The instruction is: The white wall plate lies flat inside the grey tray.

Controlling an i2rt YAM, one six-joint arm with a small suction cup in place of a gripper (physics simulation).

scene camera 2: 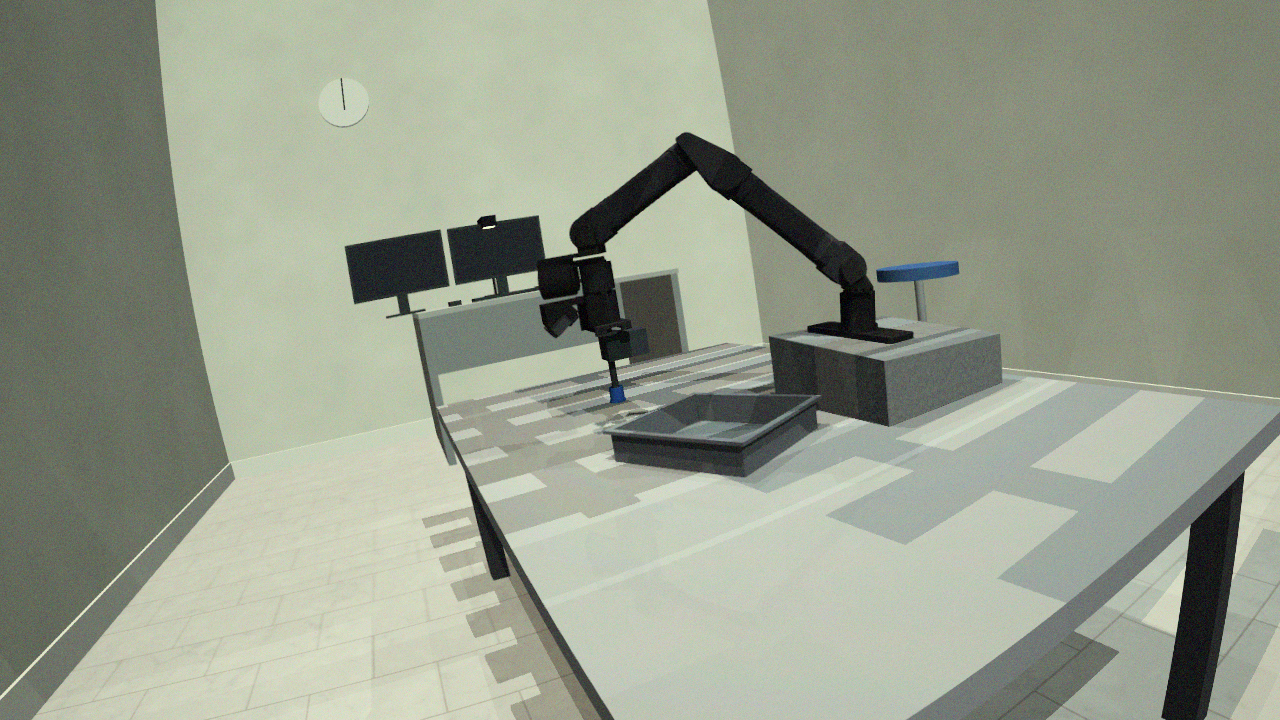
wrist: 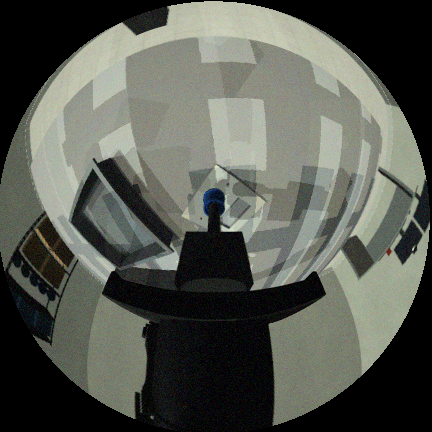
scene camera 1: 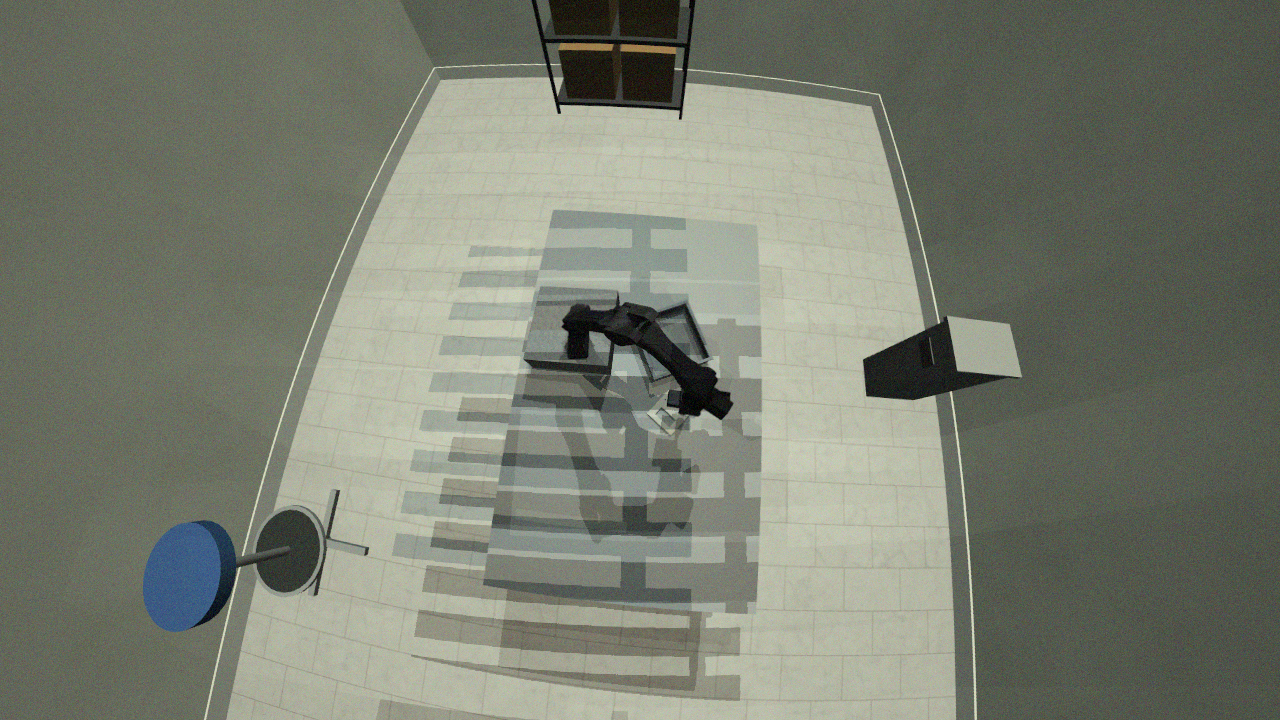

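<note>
The white wall plate (wrist: 238, 192) (scene camera 1: 663, 417) (scene camera 2: 623, 415) lies flat on the table top, outside the grey tray (wrist: 120, 181) (scene camera 2: 689, 455) (scene camera 1: 687, 309) and close to one of its sides. The tray holds nothing. My suction cup (wrist: 213, 200) (scene camera 2: 616, 393) is blue, points straight down and hangs a little above the plate, over the edge nearest the arm. It is apart from the plate and carries nothing. In the overhead view the wrist hides the cup.
The arm stands on a grey block (scene camera 2: 895, 376) (scene camera 1: 550, 345) right behind the tray. Off the table are a blue stool (scene camera 1: 187, 576) (scene camera 2: 917, 269), a shelf rack (scene camera 1: 543, 53), a dark box (scene camera 1: 939, 357) and a desk with two monitors (scene camera 2: 447, 259).
</note>
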